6 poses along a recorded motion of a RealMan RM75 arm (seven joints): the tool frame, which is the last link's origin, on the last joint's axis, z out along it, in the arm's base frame.
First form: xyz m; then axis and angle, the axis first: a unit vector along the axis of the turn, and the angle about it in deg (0 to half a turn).
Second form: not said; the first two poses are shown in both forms.
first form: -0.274 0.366 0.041 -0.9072 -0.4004 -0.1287 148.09
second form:
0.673 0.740 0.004 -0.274
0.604 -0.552 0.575 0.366
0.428 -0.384 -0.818 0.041
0 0 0 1

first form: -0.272 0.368 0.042 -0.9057 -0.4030 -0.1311 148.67
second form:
0.667 0.745 0.011 -0.272
0.609 -0.553 0.569 0.368
0.430 -0.373 -0.822 0.042
0 0 0 1

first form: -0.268 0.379 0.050 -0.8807 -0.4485 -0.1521 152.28
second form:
0.577 0.815 0.044 -0.268
0.674 -0.506 0.538 0.379
0.461 -0.281 -0.842 0.050
0 0 0 1

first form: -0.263 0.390 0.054 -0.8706 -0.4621 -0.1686 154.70
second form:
0.539 0.838 0.082 -0.263
0.694 -0.497 0.520 0.390
0.477 -0.224 -0.850 0.054
0 0 0 1

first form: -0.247 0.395 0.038 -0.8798 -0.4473 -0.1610 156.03
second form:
0.568 0.819 0.089 -0.247
0.688 -0.531 0.495 0.395
0.453 -0.220 -0.864 0.038
0 0 0 1

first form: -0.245 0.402 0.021 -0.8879 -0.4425 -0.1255 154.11
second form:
0.598 0.801 0.018 -0.245
0.692 -0.528 0.493 0.402
0.405 -0.282 -0.870 0.021
0 0 0 1

